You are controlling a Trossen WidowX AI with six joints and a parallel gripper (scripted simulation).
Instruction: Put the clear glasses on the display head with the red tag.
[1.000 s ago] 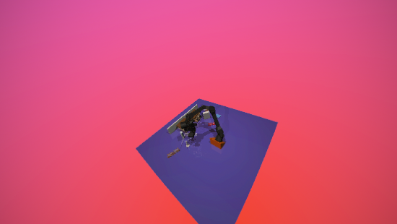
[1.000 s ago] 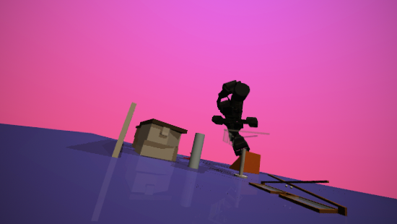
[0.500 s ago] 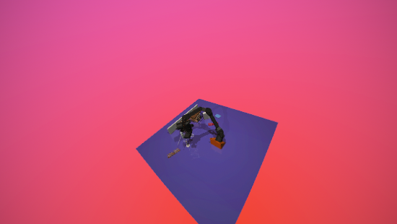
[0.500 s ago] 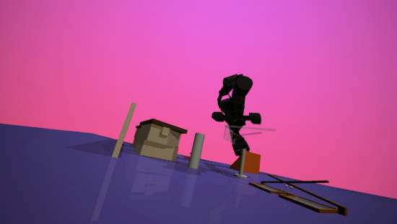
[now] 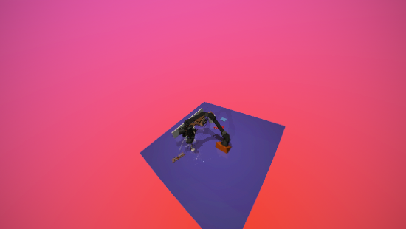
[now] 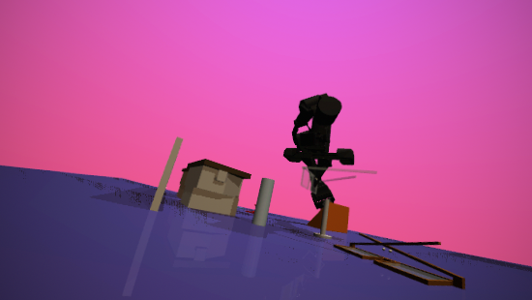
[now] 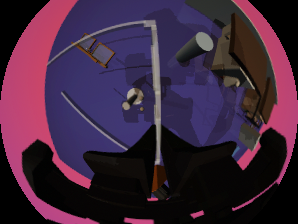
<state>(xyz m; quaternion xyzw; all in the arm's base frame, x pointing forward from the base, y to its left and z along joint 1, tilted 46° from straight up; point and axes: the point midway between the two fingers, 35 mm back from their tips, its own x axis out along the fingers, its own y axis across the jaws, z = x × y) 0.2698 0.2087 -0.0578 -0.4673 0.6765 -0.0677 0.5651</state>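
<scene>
Now: gripper tip 1 cm past the thin stand, 5 cm to the right of it and 9 cm above it. Round my gripper tip: grey shape (12 cm ahead, 44 cm to the right, 6 cm below); pale board (35 cm ahead, 21 cm to the right, 6 cm below); display head (21 cm ahead, 12 cm to the right, 6 cm below).
</scene>
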